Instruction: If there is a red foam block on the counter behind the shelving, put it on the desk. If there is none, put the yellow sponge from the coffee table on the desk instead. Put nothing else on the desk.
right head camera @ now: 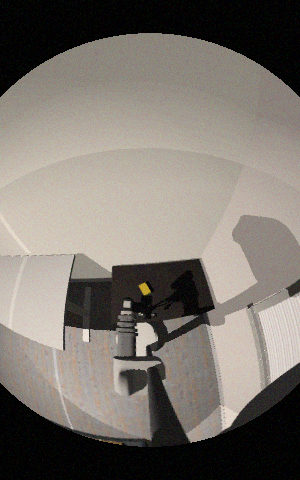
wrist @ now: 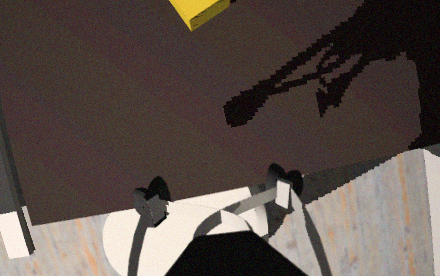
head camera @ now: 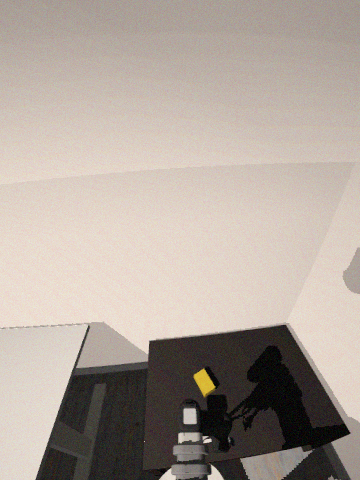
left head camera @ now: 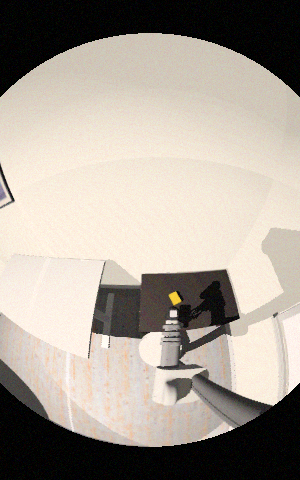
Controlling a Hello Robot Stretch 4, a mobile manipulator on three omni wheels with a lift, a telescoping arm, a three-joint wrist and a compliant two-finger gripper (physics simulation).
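Where they show: gripper, fingertip midpoint: (wrist: 217, 185); robot's base, link origin: (right head camera: 137, 338) (left head camera: 159, 347).
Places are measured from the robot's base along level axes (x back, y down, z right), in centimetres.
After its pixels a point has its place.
Observation:
The yellow sponge (head camera: 204, 382) {z 7.7, x -44.6, y -46.8 cm} (left head camera: 175, 298) {z 8.3, x -44.2, y -46.8 cm} (right head camera: 144, 288) {z 7.9, x -45.0, y -46.7 cm} (wrist: 202, 12) {z 9.1, x -40.4, y -46.3 cm} lies on the dark coffee table (head camera: 165, 400) {z -11.9, x -38.5, y -42.2 cm} (left head camera: 152, 310) {z -10.1, x -33.8, y -42.2 cm} (right head camera: 165, 272) {z 27.7, x -62.1, y -42.3 cm} (wrist: 100, 100) {z -6.0, x -31.7, y -42.2 cm}; part of it shows at the top edge of the wrist view. My gripper (wrist: 217, 185) {z 8.7, x -21.2, y -54.0 cm} is open and holds nothing. It points down near the table's front edge, with the sponge apart from its fingertips. In the head view its fingers are mostly hidden under the wrist. The white desk (head camera: 35, 390) {z -61.9, x -32.8, y -69.2 cm} (left head camera: 55, 300) {z -83.0, x -19.5, y -69.2 cm} (right head camera: 35, 295) {z -79.7, x -21.2, y -69.2 cm} stands left of the coffee table. The counter and a red foam block do not show.
A gap with the desk's leg (head camera: 92, 425) (left head camera: 110, 310) (right head camera: 87, 310) lies between desk and coffee table. Walls stand behind and to the right. A window blind (right head camera: 285, 330) {z 82.8, x 11.8, y -101.5 cm} is at the right. My arm (left head camera: 171, 345) {z 0.0, x -7.0, y -96.5 cm} (right head camera: 126, 337) {z 0.4, x -6.3, y -96.4 cm} reaches toward the coffee table and casts a dark shadow on it.

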